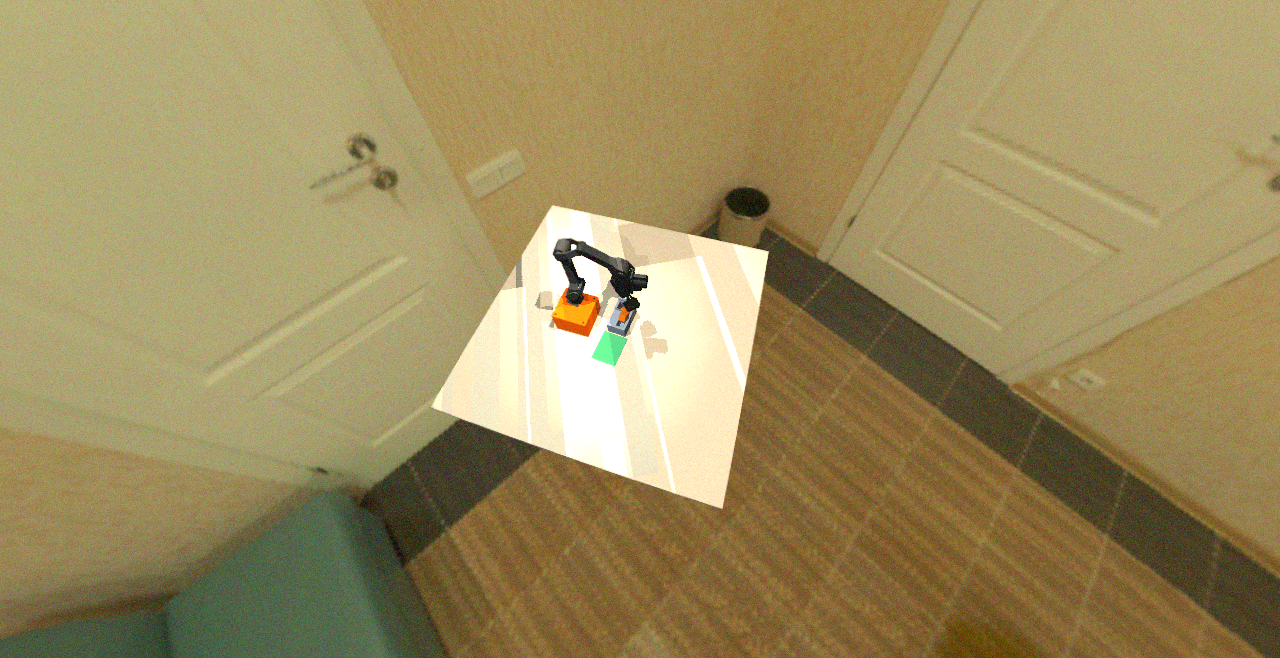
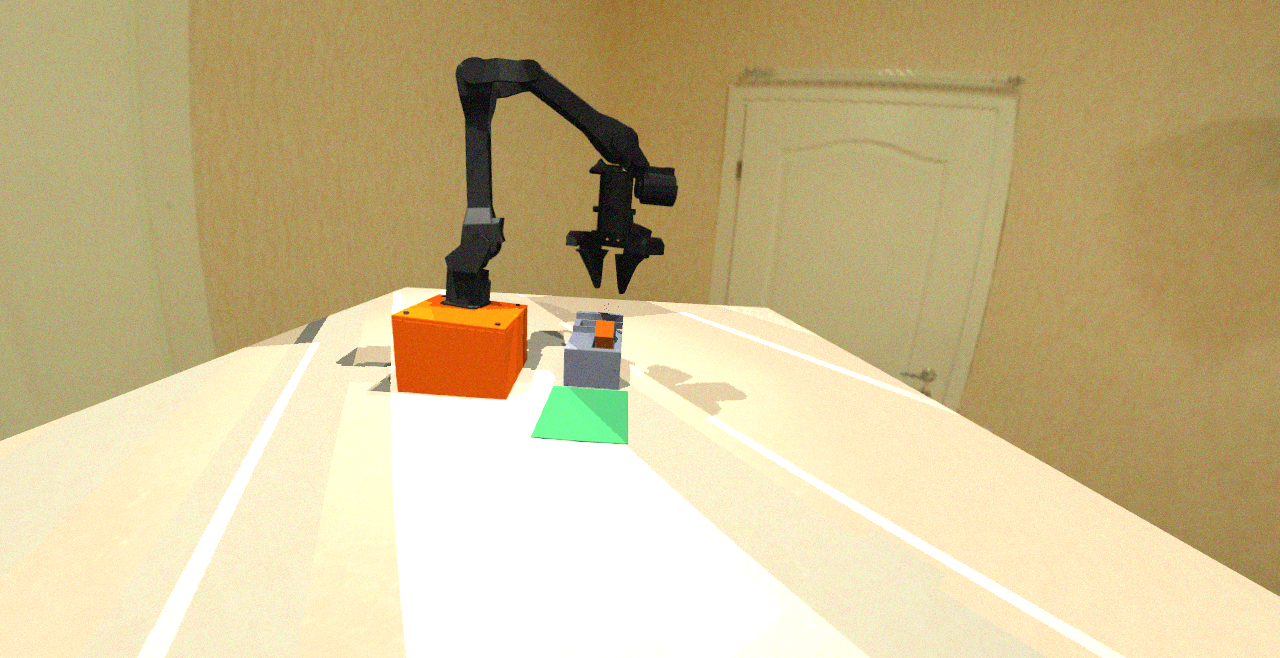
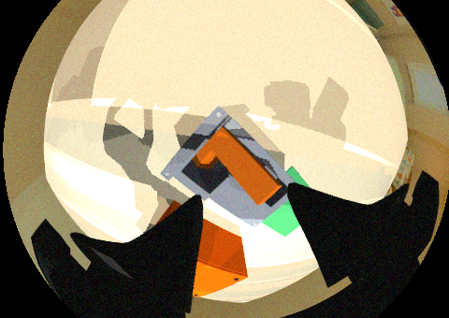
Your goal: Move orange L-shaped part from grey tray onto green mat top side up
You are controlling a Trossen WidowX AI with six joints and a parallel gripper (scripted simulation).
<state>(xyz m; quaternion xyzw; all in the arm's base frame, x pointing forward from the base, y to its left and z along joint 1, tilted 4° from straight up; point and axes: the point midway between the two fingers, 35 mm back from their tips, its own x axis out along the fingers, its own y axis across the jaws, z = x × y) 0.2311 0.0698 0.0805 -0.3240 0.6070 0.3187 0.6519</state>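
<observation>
Right now my gripper tip is 10 cm above the orange L-shaped part and 2 cm past it. Also, from my gripper tip: green mat: 18 cm to the right, 16 cm below.
</observation>
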